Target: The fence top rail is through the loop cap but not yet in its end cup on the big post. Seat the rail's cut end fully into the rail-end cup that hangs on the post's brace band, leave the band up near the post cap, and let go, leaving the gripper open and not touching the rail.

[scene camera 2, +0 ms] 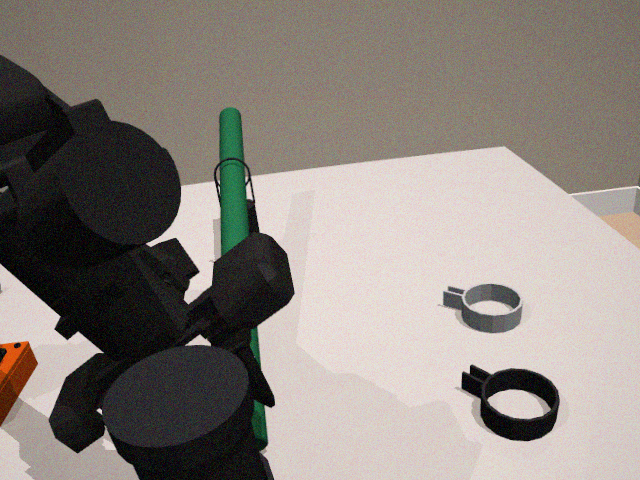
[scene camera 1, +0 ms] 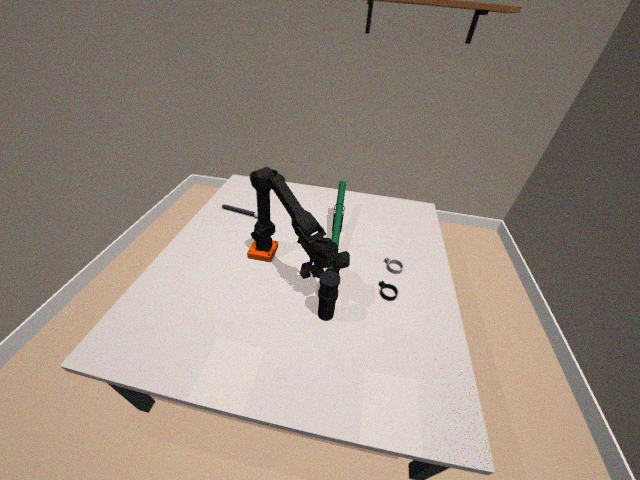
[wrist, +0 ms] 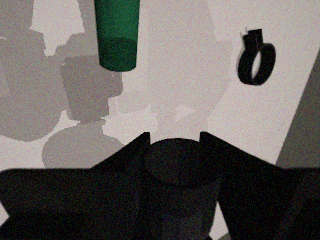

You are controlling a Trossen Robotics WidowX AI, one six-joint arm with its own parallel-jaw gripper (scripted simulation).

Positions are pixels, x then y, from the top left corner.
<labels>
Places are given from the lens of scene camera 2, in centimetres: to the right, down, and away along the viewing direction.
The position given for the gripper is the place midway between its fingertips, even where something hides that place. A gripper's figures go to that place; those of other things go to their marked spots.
gripper [scene camera 2: 251, 416]: -5, 12, 36
rail [scene camera 2: 233, 202]: -11, -5, 65
</labels>
